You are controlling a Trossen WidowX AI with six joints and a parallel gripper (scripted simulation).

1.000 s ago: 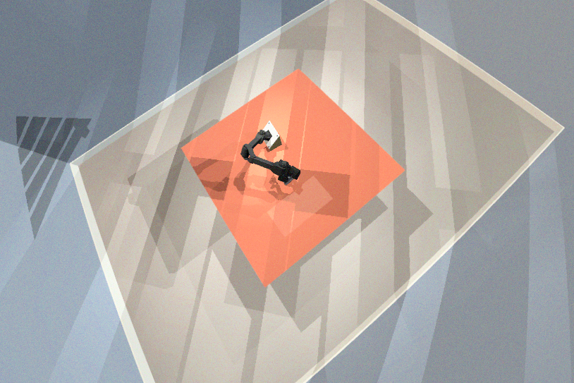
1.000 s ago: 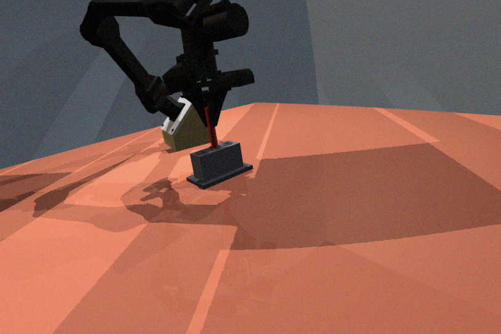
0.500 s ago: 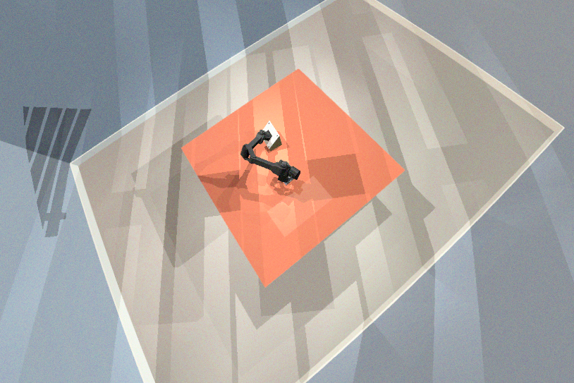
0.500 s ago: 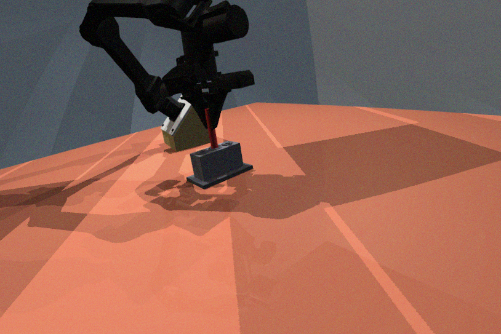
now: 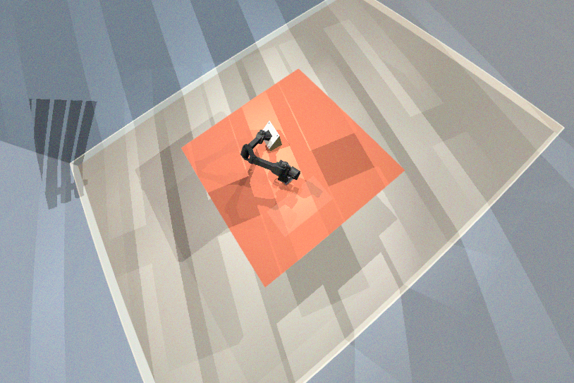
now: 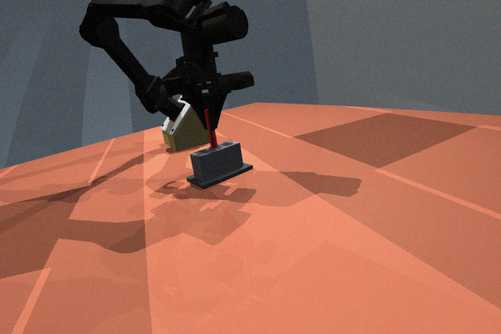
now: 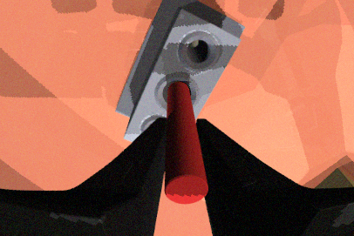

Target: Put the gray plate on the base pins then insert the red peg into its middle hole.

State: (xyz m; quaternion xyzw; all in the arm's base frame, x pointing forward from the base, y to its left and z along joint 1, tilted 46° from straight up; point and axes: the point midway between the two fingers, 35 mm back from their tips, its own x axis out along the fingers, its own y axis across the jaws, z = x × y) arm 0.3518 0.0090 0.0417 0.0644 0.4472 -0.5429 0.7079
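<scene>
The red peg is right at my gripper tip. The rest, counted from my gripper tip: dark base: 9 cm below; then gray plate: 5 cm below.
</scene>
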